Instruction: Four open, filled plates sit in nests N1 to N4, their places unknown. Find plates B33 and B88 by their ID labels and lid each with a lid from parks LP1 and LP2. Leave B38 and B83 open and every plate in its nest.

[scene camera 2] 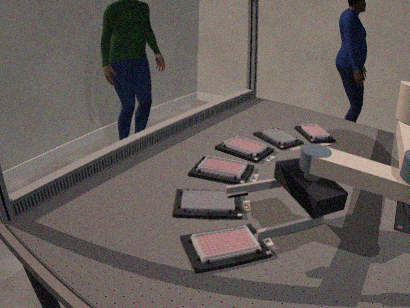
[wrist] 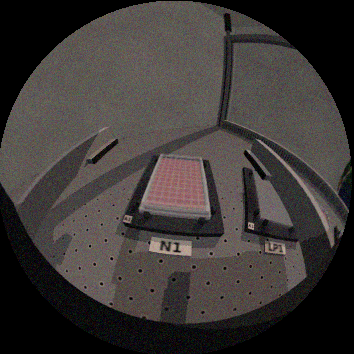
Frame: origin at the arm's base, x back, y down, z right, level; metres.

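Seen in the pictures: gripper, fingertip midpoint: (scene camera 2: 240,211) (wrist: 180,134).
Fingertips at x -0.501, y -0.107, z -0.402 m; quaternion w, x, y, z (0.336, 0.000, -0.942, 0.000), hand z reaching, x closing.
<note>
Offsets run from my fingertips to a thing's top centre. "*": to the spot under its first point. Level surfaces: height alone.
My gripper (scene camera 2: 248,212) (wrist: 180,134) is open and empty, its two fingers wide apart above the table, facing nest N1. An open plate with pink wells {dx -0.016, dy +0.068, dz -0.019 m} (scene camera 2: 226,243) (wrist: 176,185) sits in black nest N1 {dx -0.016, dy +0.073, dz -0.019 m} (scene camera 2: 192,257) (wrist: 215,212); its ID label is not readable. A grey lid {dx -0.143, dy +0.077, dz +0.108 m} (scene camera 2: 207,200) (wrist: 274,206) lies in park LP1 {dx -0.143, dy +0.075, dz +0.108 m} (scene camera 2: 177,206) (wrist: 247,200), partly behind the right finger in the wrist view. In the scene view, pink plates {dx -0.207, dy +0.068, dz +0.281 m} (scene camera 2: 222,166) {dx -0.226, dy +0.068, dz +0.460 m} (scene camera 2: 245,146) {dx -0.060, dy +0.068, dz +0.775 m} (scene camera 2: 314,131) sit in three further nests, IDs unreadable. Another grey lid {dx -0.170, dy +0.077, dz +0.629 m} (scene camera 2: 279,136) lies in the other park.
The N1 sign {dx +0.045, dy +0.093, dz +0.056 m} (wrist: 170,246) and the LP1 sign {dx -0.061, dy +0.093, dz +0.160 m} (wrist: 275,247) lie in front of their holders on the perforated table {dy +0.094 m} (scene camera 2: 130,215) (wrist: 225,280). A slotted ledge {* dx -0.503, dy +0.067, dz +0.229 m} (scene camera 2: 135,145) runs along the glass wall. Two people (scene camera 2: 131,60) (scene camera 2: 353,50) stand beyond the table.
</note>
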